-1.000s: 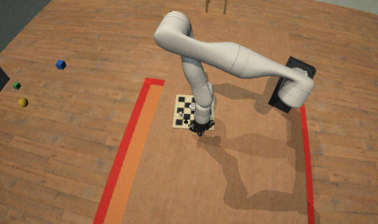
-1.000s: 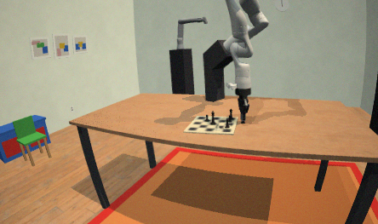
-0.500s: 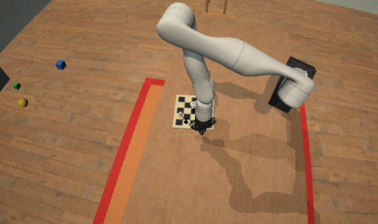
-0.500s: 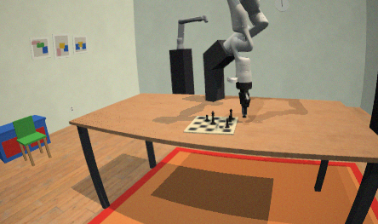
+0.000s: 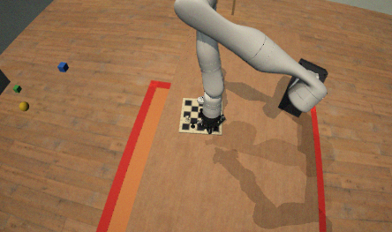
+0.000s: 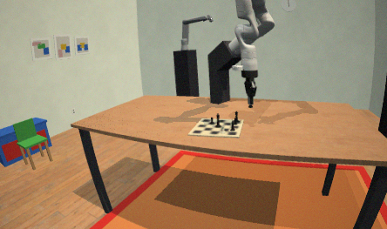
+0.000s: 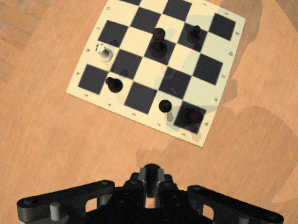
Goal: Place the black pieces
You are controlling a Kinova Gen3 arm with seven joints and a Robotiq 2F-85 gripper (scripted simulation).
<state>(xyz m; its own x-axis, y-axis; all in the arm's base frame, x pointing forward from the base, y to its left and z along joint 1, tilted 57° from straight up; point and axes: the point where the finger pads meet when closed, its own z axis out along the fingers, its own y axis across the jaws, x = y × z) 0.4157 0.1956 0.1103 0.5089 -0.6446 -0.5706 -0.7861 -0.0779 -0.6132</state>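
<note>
Now: the chessboard 8 cm ahead of my hand, 13 cm to the right of it and 12 cm below it. The rest, counted from my hand: pale piece 14 cm ahead, 8 cm to the right, 10 cm below.
</note>
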